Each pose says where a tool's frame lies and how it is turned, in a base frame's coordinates. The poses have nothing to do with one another.
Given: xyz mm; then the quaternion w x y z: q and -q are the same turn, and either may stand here.
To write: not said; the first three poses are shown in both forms.
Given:
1: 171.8, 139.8, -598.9, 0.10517, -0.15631, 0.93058, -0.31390
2: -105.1, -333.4, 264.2, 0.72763, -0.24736, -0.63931, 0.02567
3: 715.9, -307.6, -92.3, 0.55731, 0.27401, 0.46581, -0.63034
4: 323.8, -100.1, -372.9, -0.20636, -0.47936, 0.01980, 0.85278
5: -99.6, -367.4, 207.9, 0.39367, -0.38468, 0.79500, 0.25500
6: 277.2, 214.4, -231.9, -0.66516, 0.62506, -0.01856, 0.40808
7: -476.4, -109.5, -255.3, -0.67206, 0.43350, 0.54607, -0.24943
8: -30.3, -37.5, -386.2, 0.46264, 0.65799, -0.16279, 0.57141
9: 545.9, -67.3, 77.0, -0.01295, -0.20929, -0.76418, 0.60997
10: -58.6, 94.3, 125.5, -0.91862, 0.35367, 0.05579, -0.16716
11: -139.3, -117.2, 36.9, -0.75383, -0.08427, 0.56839, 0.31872
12: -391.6, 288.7, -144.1, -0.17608, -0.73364, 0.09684, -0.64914
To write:
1:
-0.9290, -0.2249, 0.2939, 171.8
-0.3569, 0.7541, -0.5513, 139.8
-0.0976, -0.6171, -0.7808, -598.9
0, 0, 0, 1

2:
0.1813, 0.2789, -0.9431, -105.1
0.3536, 0.8763, 0.3271, -333.4
0.9177, -0.3928, 0.0602, 264.2
0, 0, 0, 1

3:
-0.2286, 0.9579, 0.1738, 715.9
-0.4473, 0.0552, -0.8927, -307.6
-0.8647, -0.2818, 0.4159, -92.3
0, 0, 0, 1

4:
-0.4553, 0.3330, -0.8258, 323.8
-0.3709, -0.9140, -0.1641, -100.1
-0.8094, 0.2316, 0.5396, -372.9
0, 0, 0, 1

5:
-0.3941, -0.8124, 0.4297, -99.6
-0.4109, 0.5740, 0.7083, -367.4
-0.8221, 0.1026, -0.5600, 207.9
0, 0, 0, 1

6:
0.6663, 0.5197, 0.5348, 277.2
-0.5661, -0.1144, 0.8164, 214.4
0.4855, -0.8467, 0.2179, -231.9
0, 0, 0, 1

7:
0.2792, 0.1382, -0.9502, -476.4
0.8087, 0.4997, 0.3103, -109.5
0.5177, -0.8551, 0.0278, -255.3
0, 0, 0, 1

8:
0.2940, -0.7429, 0.6013, -30.3
0.3145, -0.5189, -0.7949, -37.5
0.9026, 0.4228, 0.0811, -386.2
0, 0, 0, 1

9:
-0.9121, 0.3357, -0.2355, 545.9
0.3041, 0.1683, -0.9377, -67.3
-0.2751, -0.9268, -0.2555, 77.0
0, 0, 0, 1

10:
0.9379, -0.2677, -0.2207, -58.6
0.3466, 0.6940, 0.6311, 94.3
-0.0157, -0.6684, 0.7436, 125.5
0, 0, 0, 1

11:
0.1507, 0.3847, -0.9106, -139.3
-0.5763, 0.7826, 0.2353, -117.2
0.8032, 0.4894, 0.3397, 36.9
0, 0, 0, 1

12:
0.1385, -0.3707, 0.9184, -391.6
0.0865, -0.9192, -0.3841, 288.7
0.9866, 0.1326, -0.0952, -144.1
0, 0, 0, 1

